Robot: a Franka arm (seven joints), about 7 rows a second.
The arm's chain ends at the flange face. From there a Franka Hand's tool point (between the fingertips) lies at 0.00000 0.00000 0.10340 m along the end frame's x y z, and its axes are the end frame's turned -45 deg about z.
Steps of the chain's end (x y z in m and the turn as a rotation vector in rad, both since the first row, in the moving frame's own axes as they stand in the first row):
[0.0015 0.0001 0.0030 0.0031 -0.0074 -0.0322]
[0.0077 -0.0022 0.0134 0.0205 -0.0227 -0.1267]
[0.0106 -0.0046 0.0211 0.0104 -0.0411 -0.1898]
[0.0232 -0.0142 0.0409 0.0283 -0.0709 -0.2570]
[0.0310 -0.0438 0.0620 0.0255 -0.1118 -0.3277]
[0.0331 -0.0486 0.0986 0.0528 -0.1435 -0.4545]
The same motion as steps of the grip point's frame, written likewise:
[0.0007 0.0004 0.0030 0.0074 -0.0030 -0.0322]
[0.0066 0.0007 0.0134 0.0305 -0.0016 -0.1267]
[0.0082 0.0007 0.0210 0.0364 -0.0217 -0.1898]
[0.0224 -0.0004 0.0406 0.0701 -0.0301 -0.2570]
[0.0451 -0.0179 0.0613 0.0971 -0.0610 -0.3277]
[0.0482 -0.0233 0.0974 0.1388 -0.0641 -0.4545]

